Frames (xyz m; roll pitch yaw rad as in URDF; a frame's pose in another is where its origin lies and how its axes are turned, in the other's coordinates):
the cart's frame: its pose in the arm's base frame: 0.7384 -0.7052 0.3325 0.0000 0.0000 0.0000
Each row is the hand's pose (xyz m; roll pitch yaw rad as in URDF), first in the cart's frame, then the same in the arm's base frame.
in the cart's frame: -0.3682 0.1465 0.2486 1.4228 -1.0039 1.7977
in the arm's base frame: 0.3702 -0.5587 0.5811 1.4228 -1.0039 1.7977
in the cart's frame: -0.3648 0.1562 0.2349 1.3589 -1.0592 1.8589
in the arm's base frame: 0.3736 -0.5490 0.5674 1.3589 -1.0592 1.8589
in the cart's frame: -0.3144 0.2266 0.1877 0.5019 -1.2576 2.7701
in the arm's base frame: 0.4240 -0.4786 0.5202 0.5019 -1.2576 2.7701
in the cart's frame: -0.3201 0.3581 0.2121 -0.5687 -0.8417 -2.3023
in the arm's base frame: 0.4183 -0.3471 0.5446 -0.5687 -0.8417 -2.3023
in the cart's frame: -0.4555 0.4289 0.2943 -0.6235 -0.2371 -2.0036
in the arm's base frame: 0.2829 -0.2763 0.6268 -0.6235 -0.2371 -2.0036
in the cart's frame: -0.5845 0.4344 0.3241 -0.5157 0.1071 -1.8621
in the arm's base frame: 0.1539 -0.2708 0.6566 -0.5157 0.1071 -1.8621
